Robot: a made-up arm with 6 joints. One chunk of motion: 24 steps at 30 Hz.
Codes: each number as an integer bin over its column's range. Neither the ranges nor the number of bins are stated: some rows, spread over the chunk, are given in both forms.
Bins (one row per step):
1: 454 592 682 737 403 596
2: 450 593 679 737 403 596
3: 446 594 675 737 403 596
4: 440 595 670 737 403 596
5: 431 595 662 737 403 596
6: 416 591 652 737 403 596
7: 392 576 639 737 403 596
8: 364 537 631 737 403 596
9: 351 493 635 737 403 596
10: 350 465 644 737 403 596
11: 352 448 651 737 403 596
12: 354 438 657 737 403 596
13: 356 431 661 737 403 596
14: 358 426 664 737 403 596
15: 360 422 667 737 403 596
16: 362 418 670 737 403 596
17: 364 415 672 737 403 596
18: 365 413 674 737 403 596
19: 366 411 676 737 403 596
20: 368 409 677 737 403 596
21: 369 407 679 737 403 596
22: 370 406 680 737 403 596
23: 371 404 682 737 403 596
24: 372 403 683 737 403 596
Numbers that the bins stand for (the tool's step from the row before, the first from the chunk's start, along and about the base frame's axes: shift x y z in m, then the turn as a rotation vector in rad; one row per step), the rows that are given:
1: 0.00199 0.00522 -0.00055 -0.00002 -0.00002 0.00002
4: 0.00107 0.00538 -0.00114 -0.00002 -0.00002 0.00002
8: -0.00395 0.00241 -0.00305 -0.00002 -0.00002 0.00002
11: -0.00474 -0.00213 -0.00207 -0.00002 -0.00002 0.00002
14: -0.00435 -0.00325 -0.00143 -0.00002 -0.00002 0.00002
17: -0.00395 -0.00381 -0.00104 -0.00002 -0.00002 0.00002
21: -0.00362 -0.00422 -0.00070 -0.00002 -0.00002 0.00002
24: -0.00342 -0.00443 -0.00050 -0.00002 -0.00002 0.00002
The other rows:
2: 0.00173 0.00527 -0.00070 -0.00002 -0.00002 0.00002
3: 0.00147 0.00532 -0.00089 -0.00002 -0.00002 0.00002
5: 0.00047 0.00538 -0.00153 -0.00002 -0.00002 0.00002
6: -0.00052 0.00517 -0.00202 -0.00002 -0.00002 0.00002
7: -0.00210 0.00441 -0.00266 -0.00002 -0.00002 0.00002
9: -0.00481 0.00017 -0.00285 -0.00002 -0.00002 0.00002
10: -0.00488 -0.00126 -0.00241 -0.00002 -0.00002 0.00002
12: -0.00461 -0.00264 -0.00177 -0.00002 -0.00002 0.00002
13: -0.00448 -0.00300 -0.00158 -0.00002 -0.00002 0.00002
15: -0.00422 -0.00346 -0.00128 -0.00002 -0.00002 0.00002
16: -0.00408 -0.00366 -0.00114 -0.00002 -0.00002 0.00002
18: -0.00389 -0.00392 -0.00094 -0.00002 -0.00002 0.00002
19: -0.00382 -0.00402 -0.00084 -0.00002 -0.00002 0.00002
20: -0.00369 -0.00412 -0.00079 -0.00002 -0.00002 0.00002
22: -0.00356 -0.00427 -0.00065 -0.00002 -0.00002 0.00002
23: -0.00349 -0.00438 -0.00055 -0.00002 -0.00002 0.00002

